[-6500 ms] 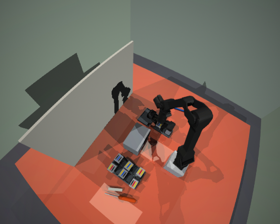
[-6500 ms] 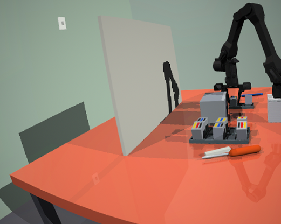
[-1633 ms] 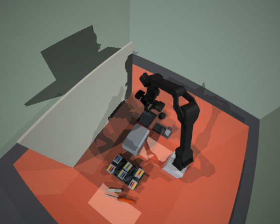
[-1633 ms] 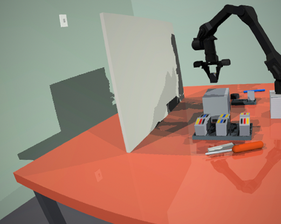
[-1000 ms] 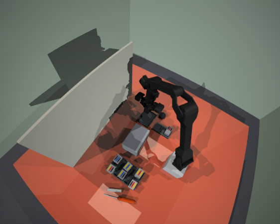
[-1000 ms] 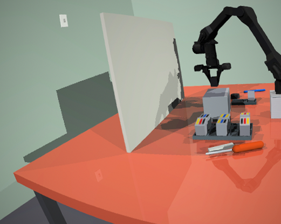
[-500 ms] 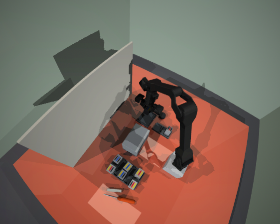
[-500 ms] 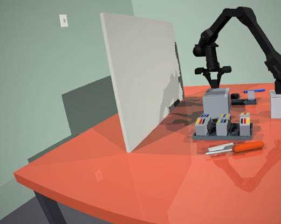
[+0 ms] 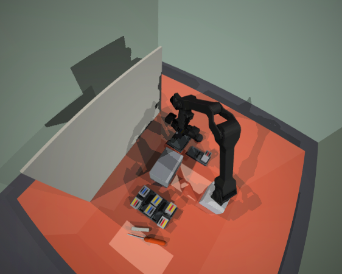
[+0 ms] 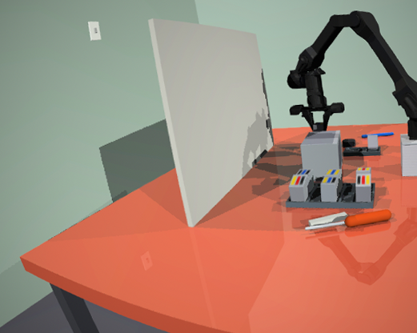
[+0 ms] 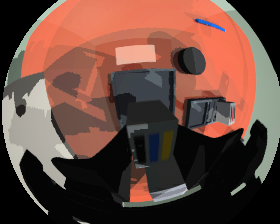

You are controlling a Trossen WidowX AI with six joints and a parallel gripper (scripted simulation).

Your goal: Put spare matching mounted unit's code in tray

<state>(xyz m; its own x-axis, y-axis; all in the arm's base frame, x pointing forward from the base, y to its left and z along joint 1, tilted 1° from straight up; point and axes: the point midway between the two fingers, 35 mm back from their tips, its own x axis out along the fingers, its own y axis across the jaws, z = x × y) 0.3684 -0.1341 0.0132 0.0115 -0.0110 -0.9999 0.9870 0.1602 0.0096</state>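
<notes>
Right now my gripper tip is 10 mm past the dark tray and 60 mm above it. From my gripper tip the other things lie so: grey spare: 20 mm above; black disc: 80 mm behind, 90 mm to the right, 50 mm below; dark holder: 150 mm behind, 60 mm below.
</notes>
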